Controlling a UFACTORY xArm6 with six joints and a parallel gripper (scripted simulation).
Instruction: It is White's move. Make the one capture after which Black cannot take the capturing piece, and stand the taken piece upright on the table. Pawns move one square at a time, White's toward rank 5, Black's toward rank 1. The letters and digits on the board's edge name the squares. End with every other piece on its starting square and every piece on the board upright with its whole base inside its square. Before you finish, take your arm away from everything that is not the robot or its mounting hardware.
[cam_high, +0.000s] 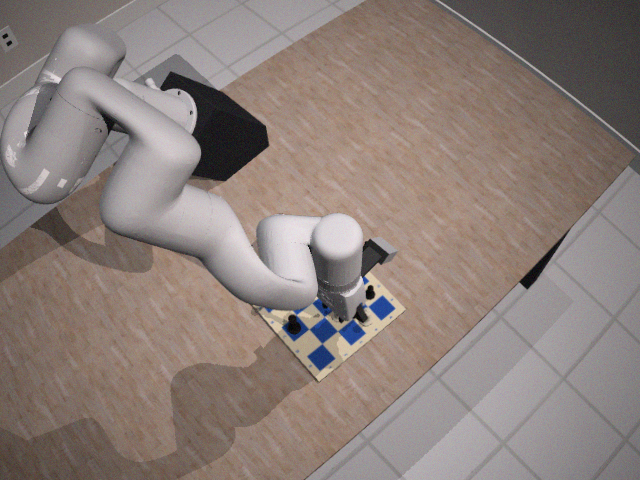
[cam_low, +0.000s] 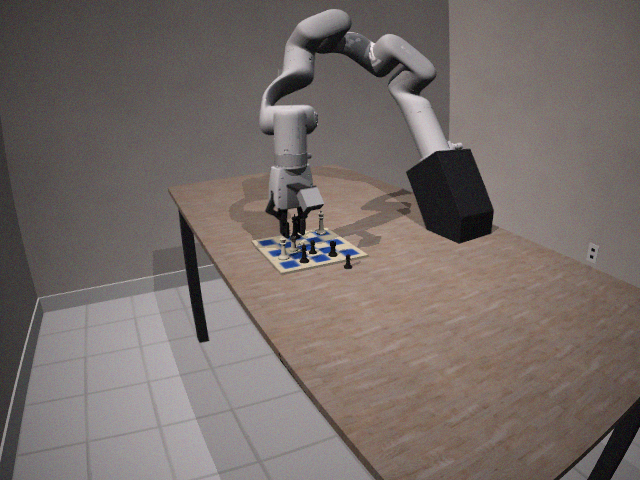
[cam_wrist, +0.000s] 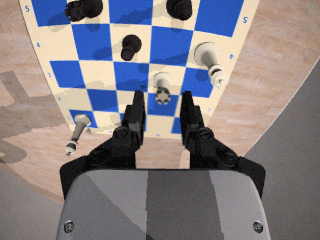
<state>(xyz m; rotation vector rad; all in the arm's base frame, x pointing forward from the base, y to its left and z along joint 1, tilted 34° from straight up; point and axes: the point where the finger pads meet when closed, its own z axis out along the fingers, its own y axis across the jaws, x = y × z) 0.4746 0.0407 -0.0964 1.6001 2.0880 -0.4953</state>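
Right now the blue-and-cream chessboard is 30 mm behind my hand and 60 mm below it. The rest, counted from my hand: tall white piece (100 mm behind, 90 mm to the right, 30 mm below); then tall black piece (30 mm behind, 80 mm to the right, 30 mm below).
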